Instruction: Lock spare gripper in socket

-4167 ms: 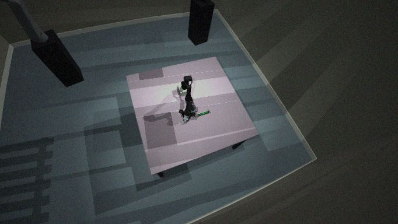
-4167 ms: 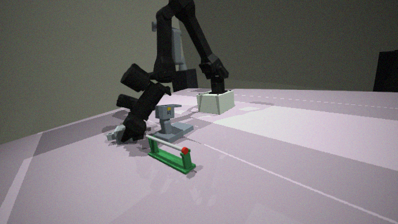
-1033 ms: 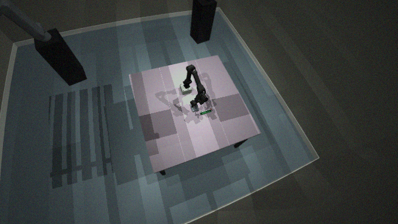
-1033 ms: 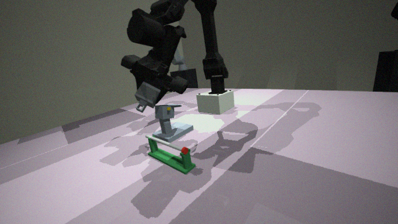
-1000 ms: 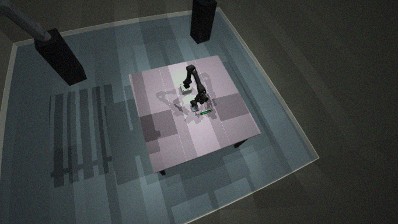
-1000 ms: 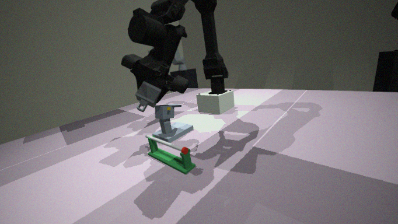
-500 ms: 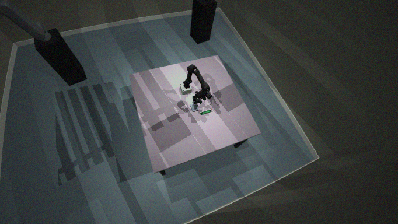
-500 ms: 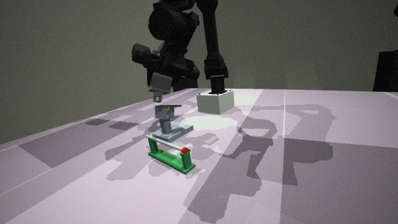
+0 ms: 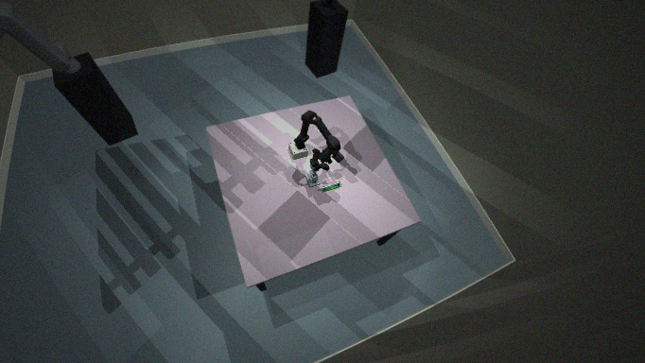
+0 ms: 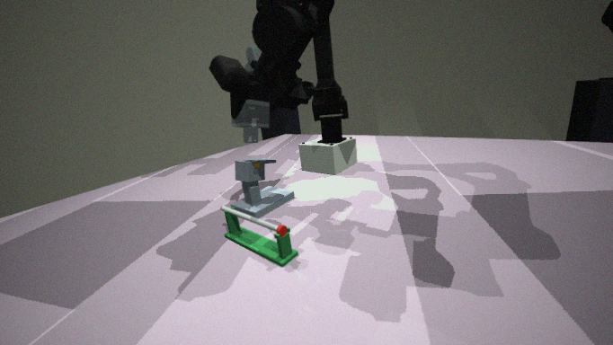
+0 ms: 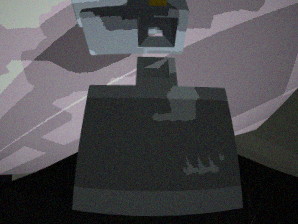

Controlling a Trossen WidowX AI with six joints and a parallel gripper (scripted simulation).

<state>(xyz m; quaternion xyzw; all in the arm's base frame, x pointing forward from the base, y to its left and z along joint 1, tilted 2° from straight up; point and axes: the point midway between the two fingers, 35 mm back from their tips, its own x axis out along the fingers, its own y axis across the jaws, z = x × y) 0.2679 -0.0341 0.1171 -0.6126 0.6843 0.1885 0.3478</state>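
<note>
Right now my gripper tip is 130 mm short of the green cradle, 100 mm to the right of it and 160 mm above it. The rest, counted from my gripper tip: spare gripper (10 mm to the left, 10 mm above); then grey mount (10 mm ahead, 10 mm to the left, 130 mm below).
</note>
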